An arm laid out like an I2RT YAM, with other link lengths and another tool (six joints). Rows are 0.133 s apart.
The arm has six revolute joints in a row. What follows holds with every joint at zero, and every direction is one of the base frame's. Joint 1 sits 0.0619 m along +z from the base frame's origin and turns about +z. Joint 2 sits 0.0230 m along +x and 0.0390 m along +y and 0.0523 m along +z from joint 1 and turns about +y. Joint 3 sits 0.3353 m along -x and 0.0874 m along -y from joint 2 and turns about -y. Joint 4 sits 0.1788 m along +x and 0.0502 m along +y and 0.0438 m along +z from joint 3 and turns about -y. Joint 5 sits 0.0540 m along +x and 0.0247 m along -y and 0.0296 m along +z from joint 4 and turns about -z. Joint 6 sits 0.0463 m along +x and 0.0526 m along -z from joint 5 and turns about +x. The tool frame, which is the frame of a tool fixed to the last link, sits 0.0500 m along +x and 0.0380 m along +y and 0.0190 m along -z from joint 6; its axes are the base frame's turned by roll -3.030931, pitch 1.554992 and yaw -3.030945 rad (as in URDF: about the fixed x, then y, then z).
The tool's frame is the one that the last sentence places.
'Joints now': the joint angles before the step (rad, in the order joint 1, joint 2, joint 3, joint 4, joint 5, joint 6). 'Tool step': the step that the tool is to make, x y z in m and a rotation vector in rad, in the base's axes. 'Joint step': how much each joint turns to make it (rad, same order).
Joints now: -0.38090, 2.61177, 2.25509, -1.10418, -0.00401, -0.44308
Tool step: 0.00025, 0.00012, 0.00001, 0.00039, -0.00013, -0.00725
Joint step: 0.00000, -0.00002, -0.00005, 0.00004, 0.00039, 0.00725
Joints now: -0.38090, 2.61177, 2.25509, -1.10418, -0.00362, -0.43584
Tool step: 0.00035, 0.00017, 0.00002, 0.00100, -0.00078, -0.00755
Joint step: 0.00000, 0.00001, 0.00003, 0.00036, -0.00038, 0.00763
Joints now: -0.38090, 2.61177, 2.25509, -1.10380, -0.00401, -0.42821
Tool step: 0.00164, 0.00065, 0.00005, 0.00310, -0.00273, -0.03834
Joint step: -0.00001, -0.00001, -0.00005, 0.00156, 0.00038, 0.03853
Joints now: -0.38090, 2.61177, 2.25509, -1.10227, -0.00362, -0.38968
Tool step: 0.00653, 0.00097, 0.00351, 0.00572, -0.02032, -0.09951
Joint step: 0.00038, -0.00154, 0.01635, -0.00073, -0.00077, 0.10071
